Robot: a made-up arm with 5 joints.
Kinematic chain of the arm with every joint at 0, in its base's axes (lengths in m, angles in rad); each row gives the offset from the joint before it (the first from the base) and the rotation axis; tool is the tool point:
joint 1: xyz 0 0 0.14 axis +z
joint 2: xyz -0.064 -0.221 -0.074 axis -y
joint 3: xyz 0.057 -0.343 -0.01 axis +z
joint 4: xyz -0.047 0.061 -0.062 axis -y
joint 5: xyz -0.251 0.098 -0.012 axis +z
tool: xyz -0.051 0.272 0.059
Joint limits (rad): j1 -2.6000..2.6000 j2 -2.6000..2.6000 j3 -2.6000..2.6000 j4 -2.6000..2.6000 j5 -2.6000..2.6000
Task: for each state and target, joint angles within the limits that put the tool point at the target. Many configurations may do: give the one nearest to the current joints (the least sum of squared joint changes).
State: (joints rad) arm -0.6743 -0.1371 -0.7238 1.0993 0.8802
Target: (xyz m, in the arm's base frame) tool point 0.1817 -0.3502 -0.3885
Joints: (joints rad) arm -0.4056 0.2550 -1.0316 1.4002 0.7628
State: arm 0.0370 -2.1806 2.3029 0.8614 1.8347
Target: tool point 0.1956 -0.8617 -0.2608
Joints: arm 0.7665 -1.8525 2.5082 0.6469 2.3080
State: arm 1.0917 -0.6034 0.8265 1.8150 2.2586
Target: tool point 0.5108 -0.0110 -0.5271
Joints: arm 1.6681 0.0363 0.7798 1.7251 1.6258
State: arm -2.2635 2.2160 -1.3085 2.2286 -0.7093
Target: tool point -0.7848 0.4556 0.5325
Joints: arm -2.0186 2.2232 -2.0035 2.5518 -0.0081
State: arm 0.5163 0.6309 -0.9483 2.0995 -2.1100
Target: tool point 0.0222 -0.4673 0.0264
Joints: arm -0.0183 0.7574 -0.9642 2.0580 -2.1895
